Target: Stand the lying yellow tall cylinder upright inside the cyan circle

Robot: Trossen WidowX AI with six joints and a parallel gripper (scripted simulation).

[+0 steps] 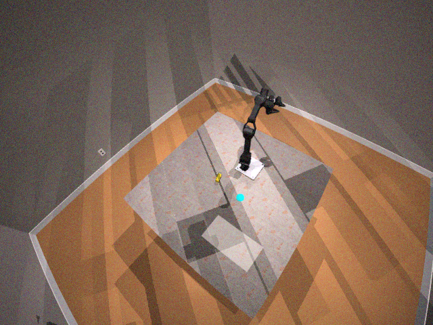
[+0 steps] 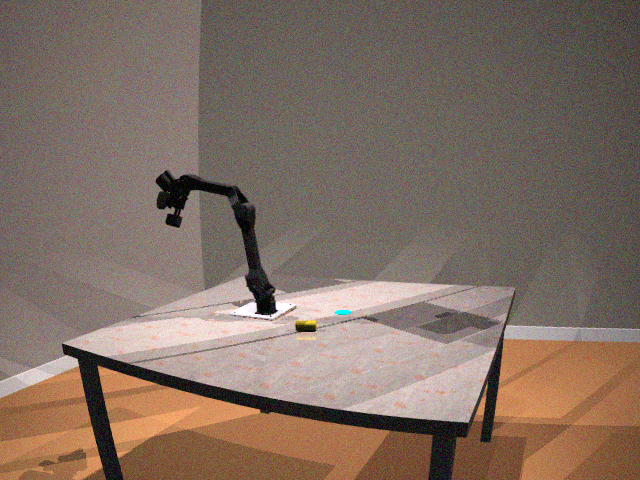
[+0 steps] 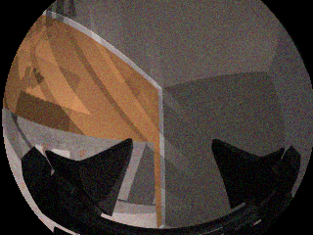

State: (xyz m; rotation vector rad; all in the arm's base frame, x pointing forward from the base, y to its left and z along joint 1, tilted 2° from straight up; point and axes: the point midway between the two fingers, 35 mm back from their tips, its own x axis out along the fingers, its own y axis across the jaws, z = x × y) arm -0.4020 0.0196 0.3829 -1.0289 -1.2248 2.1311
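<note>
The yellow tall cylinder is 650 mm ahead of my gripper tip, 130 mm to the right of it and 360 mm below it. Also, from my gripper tip: cyan circle: 660 mm ahead, 110 mm to the left, 380 mm below.
</note>
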